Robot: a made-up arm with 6 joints.
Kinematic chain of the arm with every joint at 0, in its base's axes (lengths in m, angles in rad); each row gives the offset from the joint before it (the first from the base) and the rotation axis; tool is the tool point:
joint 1: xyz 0 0 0.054 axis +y
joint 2: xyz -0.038 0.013 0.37 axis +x
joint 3: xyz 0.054 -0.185 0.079 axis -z
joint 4: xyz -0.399 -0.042 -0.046 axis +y
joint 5: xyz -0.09 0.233 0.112 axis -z
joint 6: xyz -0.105 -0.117 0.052 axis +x
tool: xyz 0.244 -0.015 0
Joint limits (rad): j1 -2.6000..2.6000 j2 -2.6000..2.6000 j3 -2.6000..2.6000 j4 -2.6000..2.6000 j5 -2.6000..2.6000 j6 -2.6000..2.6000
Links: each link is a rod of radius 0.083 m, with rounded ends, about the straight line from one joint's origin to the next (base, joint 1, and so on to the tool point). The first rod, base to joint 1, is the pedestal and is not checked.
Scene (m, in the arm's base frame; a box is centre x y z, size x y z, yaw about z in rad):
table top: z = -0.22
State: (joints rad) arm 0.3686 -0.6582 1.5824 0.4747 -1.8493 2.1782
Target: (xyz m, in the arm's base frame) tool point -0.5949 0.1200 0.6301
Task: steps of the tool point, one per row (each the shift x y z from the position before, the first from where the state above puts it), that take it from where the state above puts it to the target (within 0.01 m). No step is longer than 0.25 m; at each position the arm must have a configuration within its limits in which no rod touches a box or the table.
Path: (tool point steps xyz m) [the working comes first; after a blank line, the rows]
Joints at the target: -1.4977 -1.2180 2.4109 0.5683 -2.0450 2.2223
Straight joint move there: clear.

1: -0.0421 -0.0280 0.1291
2: -0.0843 -0.0276 0.1312
3: -0.1320 -0.0256 0.1164
4: -0.1776 -0.0217 0.0818
5: -0.2123 -0.0163 0.0276
6: -0.2275 -0.0095 -0.0417
7: -0.2171 -0.0017 -0.1182

